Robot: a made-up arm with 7 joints. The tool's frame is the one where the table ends. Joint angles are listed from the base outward.
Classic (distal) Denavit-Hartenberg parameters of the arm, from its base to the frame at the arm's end. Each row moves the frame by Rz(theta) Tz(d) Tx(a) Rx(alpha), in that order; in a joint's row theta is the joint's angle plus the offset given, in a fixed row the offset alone. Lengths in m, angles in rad.
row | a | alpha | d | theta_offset
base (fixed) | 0 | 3.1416 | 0 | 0
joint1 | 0.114 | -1.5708 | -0.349 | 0
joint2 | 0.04 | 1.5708 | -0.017 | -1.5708
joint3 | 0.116 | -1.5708 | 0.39 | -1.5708
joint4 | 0.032 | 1.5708 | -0.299 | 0
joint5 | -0.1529 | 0 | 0 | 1.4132
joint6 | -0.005 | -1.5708 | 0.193 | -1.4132
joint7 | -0.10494 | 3.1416 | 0 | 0.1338
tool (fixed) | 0 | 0 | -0.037 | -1.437
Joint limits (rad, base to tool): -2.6..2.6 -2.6..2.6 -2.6..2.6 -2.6..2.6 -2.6..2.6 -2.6..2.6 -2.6..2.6
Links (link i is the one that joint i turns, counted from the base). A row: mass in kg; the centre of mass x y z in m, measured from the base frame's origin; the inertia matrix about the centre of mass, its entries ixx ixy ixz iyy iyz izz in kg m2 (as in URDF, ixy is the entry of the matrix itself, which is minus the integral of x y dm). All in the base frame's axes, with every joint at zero. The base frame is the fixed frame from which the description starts. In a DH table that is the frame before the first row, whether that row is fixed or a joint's. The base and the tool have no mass.
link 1: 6.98; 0.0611 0.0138 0.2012; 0.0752 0 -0.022 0.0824 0 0.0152
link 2: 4.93; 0.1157 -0.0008 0.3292; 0.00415 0 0 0.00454 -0.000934 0.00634
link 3: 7.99; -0.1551 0.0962 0.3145; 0.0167 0.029 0 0.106 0 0.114
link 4: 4.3; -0.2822 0.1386 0.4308; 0.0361 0 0 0.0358 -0.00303 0.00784
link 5: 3.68; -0.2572 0.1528 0.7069; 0.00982 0 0 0.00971 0.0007 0.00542
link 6: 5.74; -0.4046 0.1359 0.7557; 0.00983 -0.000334 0 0.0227 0 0.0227
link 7: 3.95; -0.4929 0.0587 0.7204; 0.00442 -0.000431 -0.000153 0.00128 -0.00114 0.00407
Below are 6 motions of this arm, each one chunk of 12 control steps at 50 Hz.
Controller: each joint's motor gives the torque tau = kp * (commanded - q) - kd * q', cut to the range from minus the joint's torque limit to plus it. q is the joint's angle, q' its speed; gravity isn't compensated. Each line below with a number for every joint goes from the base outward.
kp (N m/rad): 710 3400 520 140 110 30 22
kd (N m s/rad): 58 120 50 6.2 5.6 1.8 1.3
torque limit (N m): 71 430 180 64 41 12 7.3
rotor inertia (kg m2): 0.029 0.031 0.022 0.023 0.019 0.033 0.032
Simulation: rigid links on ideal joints. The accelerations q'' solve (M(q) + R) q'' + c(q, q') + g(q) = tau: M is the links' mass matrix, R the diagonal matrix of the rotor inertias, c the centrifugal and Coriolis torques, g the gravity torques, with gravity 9.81 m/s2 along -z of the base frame. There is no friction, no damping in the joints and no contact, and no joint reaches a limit. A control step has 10 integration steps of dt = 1/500 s. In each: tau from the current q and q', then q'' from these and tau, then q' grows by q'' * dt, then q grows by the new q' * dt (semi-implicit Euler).
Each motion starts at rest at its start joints. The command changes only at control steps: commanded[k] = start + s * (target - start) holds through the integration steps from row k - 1 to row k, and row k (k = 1, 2, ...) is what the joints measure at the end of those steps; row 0 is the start. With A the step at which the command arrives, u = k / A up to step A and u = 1 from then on. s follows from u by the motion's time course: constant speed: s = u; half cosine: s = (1 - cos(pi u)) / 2; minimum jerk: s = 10 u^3 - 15 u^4 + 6 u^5; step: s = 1 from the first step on.
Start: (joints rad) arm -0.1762 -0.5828 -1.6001 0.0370 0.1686 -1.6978 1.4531
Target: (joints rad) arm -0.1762 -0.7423 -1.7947 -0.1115 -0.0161 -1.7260 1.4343
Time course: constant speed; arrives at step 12
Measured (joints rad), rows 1 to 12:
1: -0.1768 -0.5846 -1.6042 0.0363 0.1627 -1.6942 1.4489
2: -0.1783 -0.5901 -1.6145 0.0309 0.1472 -1.6882 1.4412
3: -0.1803 -0.5986 -1.6290 0.0191 0.1243 -1.6839 1.4347
4: -0.1828 -0.6087 -1.6466 0.0018 0.0976 -1.6835 1.4323
5: -0.1854 -0.6196 -1.6662 -0.0194 0.0690 -1.6870 1.4353
6: -0.1877 -0.6307 -1.6872 -0.0432 0.0398 -1.6938 1.4436
7: -0.1896 -0.6420 -1.7091 -0.0683 0.0107 -1.7029 1.4563
8: -0.1909 -0.6534 -1.7316 -0.0939 -0.0179 -1.7134 1.4719
9: -0.1915 -0.6647 -1.7542 -0.1194 -0.0458 -1.7246 1.4891
10: -0.1915 -0.6762 -1.7767 -0.1446 -0.0726 -1.7358 1.5063
11: -0.1908 -0.6879 -1.7988 -0.1690 -0.0982 -1.7467 1.5226
12: -0.1895 -0.6997 -1.8205 -0.1925 -0.1226 -1.7570 1.5370

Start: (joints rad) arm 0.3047 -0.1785 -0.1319 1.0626 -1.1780 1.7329 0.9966
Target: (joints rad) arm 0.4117 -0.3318 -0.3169 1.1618 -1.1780 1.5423 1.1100
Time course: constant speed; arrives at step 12
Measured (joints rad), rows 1 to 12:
1: 0.3055 -0.1784 -0.1318 1.0616 -1.1876 1.7321 0.9978
2: 0.3070 -0.1794 -0.1314 1.0591 -1.2137 1.7264 1.0017
3: 0.3094 -0.1821 -0.1315 1.0555 -1.2514 1.7121 1.0088
4: 0.3127 -0.1865 -0.1327 1.0520 -1.2942 1.6896 1.0189
5: 0.3167 -0.1925 -0.1352 1.0496 -1.3368 1.6614 1.0305
6: 0.3215 -0.2000 -0.1392 1.0496 -1.3751 1.6311 1.0423
7: 0.3272 -0.2091 -0.1447 1.0526 -1.4062 1.6017 1.0528
8: 0.3340 -0.2198 -0.1516 1.0591 -1.4285 1.5754 1.0616
9: 0.3420 -0.2319 -0.1600 1.0689 -1.4413 1.5531 1.0689
10: 0.3510 -0.2454 -0.1698 1.0817 -1.4452 1.5348 1.0756
11: 0.3609 -0.2599 -0.1809 1.0967 -1.4411 1.5200 1.0826
12: 0.3716 -0.2752 -0.1932 1.1133 -1.4309 1.5077 1.0910

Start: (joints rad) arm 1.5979 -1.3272 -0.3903 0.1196 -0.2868 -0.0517 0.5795
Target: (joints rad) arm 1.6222 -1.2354 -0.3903 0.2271 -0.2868 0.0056 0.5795
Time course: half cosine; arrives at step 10
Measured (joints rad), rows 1 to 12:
1: 1.5975 -1.3282 -0.3894 0.1174 -0.2909 -0.0538 0.5744
2: 1.5975 -1.3287 -0.3887 0.1139 -0.2915 -0.0589 0.5612
3: 1.5985 -1.3271 -0.3888 0.1126 -0.2865 -0.0618 0.5427
4: 1.6004 -1.3224 -0.3894 0.1153 -0.2779 -0.0592 0.5222
5: 1.6030 -1.3143 -0.3902 0.1226 -0.2687 -0.0510 0.5025
6: 1.6058 -1.3030 -0.3909 0.1341 -0.2617 -0.0386 0.4858
7: 1.6086 -1.2894 -0.3913 0.1483 -0.2590 -0.0250 0.4737
8: 1.6111 -1.2746 -0.3911 0.1634 -0.2622 -0.0130 0.4670
9: 1.6129 -1.2603 -0.3904 0.1771 -0.2716 -0.0051 0.4659
10: 1.6141 -1.2478 -0.3891 0.1876 -0.2870 -0.0032 0.4693
11: 1.6148 -1.2383 -0.3876 0.1940 -0.3060 -0.0073 0.4753
12: 1.6153 -1.2319 -0.3864 0.1967 -0.3246 -0.0161 0.4813

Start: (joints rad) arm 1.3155 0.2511 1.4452 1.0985 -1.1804 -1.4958 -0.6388
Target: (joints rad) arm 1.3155 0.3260 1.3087 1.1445 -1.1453 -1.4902 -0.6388
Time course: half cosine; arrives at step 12
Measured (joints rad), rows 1 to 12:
1: 1.3142 0.2542 1.4468 1.0967 -1.1777 -1.4983 -0.6369
2: 1.3123 0.2600 1.4512 1.0983 -1.1758 -1.5022 -0.6290
3: 1.3101 0.2676 1.4566 1.1063 -1.1763 -1.5040 -0.6145
4: 1.3078 0.2767 1.4615 1.1198 -1.1785 -1.5026 -0.5947
5: 1.3056 0.2872 1.4655 1.1368 -1.1813 -1.4982 -0.5716
6: 1.3039 0.2986 1.4680 1.1554 -1.1840 -1.4915 -0.5473
7: 1.3028 0.3104 1.4691 1.1742 -1.1859 -1.4834 -0.5235
8: 1.3027 0.3220 1.4687 1.1922 -1.1868 -1.4750 -0.5017
9: 1.3037 0.3328 1.4670 1.2088 -1.1863 -1.4674 -0.4830
10: 1.3058 0.3421 1.4643 1.2234 -1.1843 -1.4614 -0.4679
11: 1.3089 0.3494 1.4612 1.2357 -1.1809 -1.4577 -0.4569
12: 1.3128 0.3543 1.4580 1.2453 -1.1763 -1.4566 -0.4500

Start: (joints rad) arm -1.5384 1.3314 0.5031 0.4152 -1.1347 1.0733 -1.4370
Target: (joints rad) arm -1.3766 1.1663 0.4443 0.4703 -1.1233 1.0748 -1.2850
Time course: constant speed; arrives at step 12
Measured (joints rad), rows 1 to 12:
1: -1.5373 1.3294 0.5030 0.4231 -1.1424 1.0766 -1.4283
2: -1.5334 1.3245 0.5027 0.4400 -1.1585 1.0807 -1.4067
3: -1.5267 1.3170 0.5024 0.4598 -1.1772 1.0818 -1.3767
4: -1.5178 1.3077 0.5022 0.4789 -1.1941 1.0795 -1.3433
5: -1.5070 1.2969 0.5022 0.4957 -1.2071 1.0750 -1.3103
6: -1.4951 1.2850 0.5021 0.5096 -1.2155 1.0697 -1.2802
7: -1.4824 1.2723 0.5017 0.5207 -1.2195 1.0648 -1.2542
8: -1.4694 1.2590 0.5008 0.5293 -1.2199 1.0613 -1.2325
9: -1.4563 1.2452 0.4993 0.5358 -1.2174 1.0595 -1.2148
10: -1.4432 1.2311 0.4972 0.5407 -1.2129 1.0593 -1.2001
11: -1.4304 1.2169 0.4943 0.5442 -1.2074 1.0606 -1.1877
12: -1.4177 1.2025 0.4909 0.5466 -1.2015 1.0630 -1.1767

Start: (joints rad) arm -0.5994 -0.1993 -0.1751 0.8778 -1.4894 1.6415 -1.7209
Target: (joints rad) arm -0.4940 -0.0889 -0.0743 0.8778 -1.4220 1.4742 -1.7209
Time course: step
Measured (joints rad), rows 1 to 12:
1: -0.5837 -0.1749 -0.1778 0.8624 -1.4248 1.6112 -1.7426
2: -0.5715 -0.1405 -0.1668 0.8420 -1.3665 1.5793 -1.7545
3: -0.5635 -0.1107 -0.1509 0.8277 -1.3612 1.5615 -1.7431
4: -0.5568 -0.0871 -0.1342 0.8206 -1.3991 1.5493 -1.7178
5: -0.5503 -0.0688 -0.1177 0.8193 -1.4602 1.5352 -1.6889
6: -0.5439 -0.0551 -0.1015 0.8221 -1.5283 1.5167 -1.6630
7: -0.5373 -0.0454 -0.0858 0.8281 -1.5924 1.4947 -1.6438
8: -0.5300 -0.0394 -0.0707 0.8373 -1.6456 1.4716 -1.6323
9: -0.5222 -0.0365 -0.0566 0.8492 -1.6845 1.4501 -1.6285
10: -0.5137 -0.0363 -0.0439 0.8633 -1.7080 1.4323 -1.6315
11: -0.5050 -0.0381 -0.0331 0.8785 -1.7169 1.4194 -1.6399
12: -0.4964 -0.0413 -0.0242 0.8933 -1.7137 1.4116 -1.6522

